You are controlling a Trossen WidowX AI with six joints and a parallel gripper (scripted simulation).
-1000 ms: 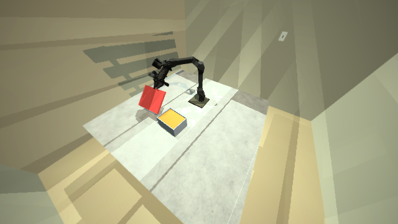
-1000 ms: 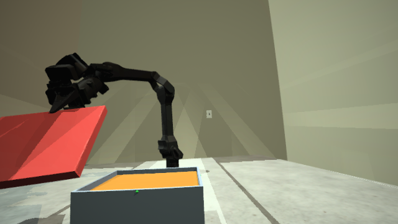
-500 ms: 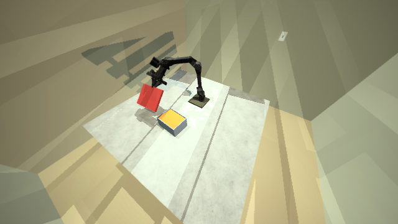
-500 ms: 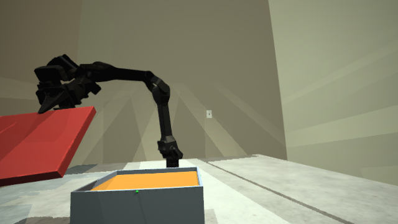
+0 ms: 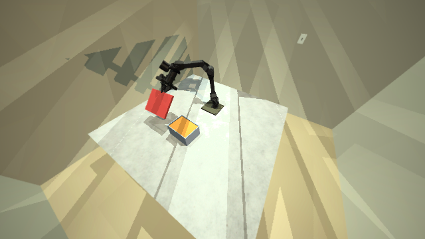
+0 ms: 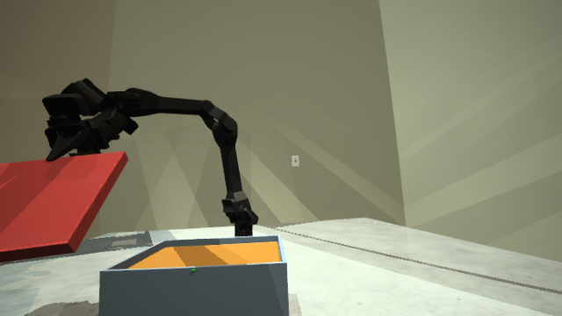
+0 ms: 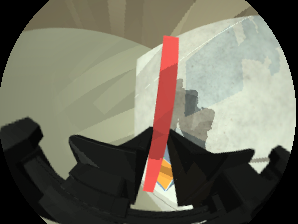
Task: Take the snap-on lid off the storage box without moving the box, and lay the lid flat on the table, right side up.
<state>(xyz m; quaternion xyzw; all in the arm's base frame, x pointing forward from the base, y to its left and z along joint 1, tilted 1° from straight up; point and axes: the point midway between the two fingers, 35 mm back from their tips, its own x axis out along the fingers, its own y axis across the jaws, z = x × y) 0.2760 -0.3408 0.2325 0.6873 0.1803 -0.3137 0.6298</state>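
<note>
Now: gripper tip 6 cm short of the red lid and 5 cm above it. Also, from my gripper tip: storage box 26 cm to the left, 18 cm below, 12 cm ahead.
</note>
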